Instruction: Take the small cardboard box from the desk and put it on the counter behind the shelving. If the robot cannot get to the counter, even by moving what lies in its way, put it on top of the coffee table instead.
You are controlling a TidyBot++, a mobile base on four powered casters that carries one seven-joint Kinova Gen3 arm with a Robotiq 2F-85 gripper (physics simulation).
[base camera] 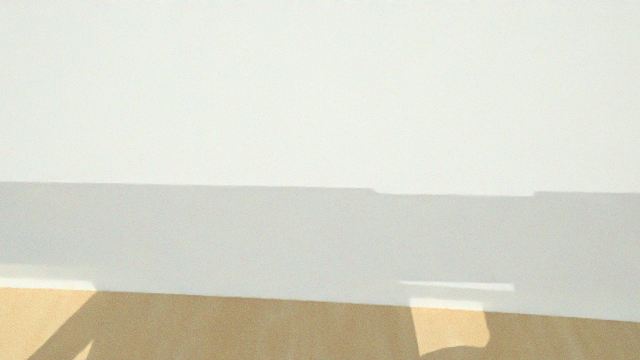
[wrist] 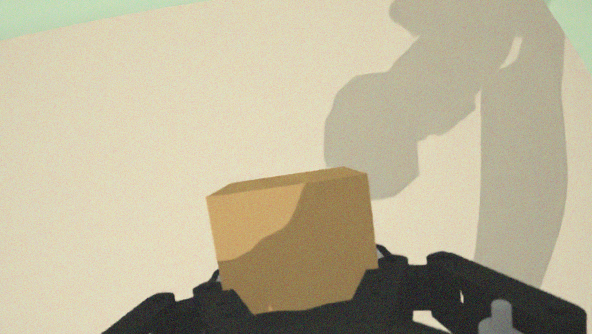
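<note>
The small cardboard box is between the two black fingers of my gripper at the bottom middle of the wrist view. The gripper is shut on it, and part of its near face is in shade. Behind the box in that view is a broad beige top, the counter. The gap between box and top cannot be judged. In the base camera view, the counter's plain white front stands close and fills the upper part. The desk, the shelving and the coffee table do not show.
A pale green wall lies beyond the top's far edge, with a bit more green at the upper right. The arm's shadow falls across the right part of the top. Wood floor runs along the foot of the white front, partly in shade.
</note>
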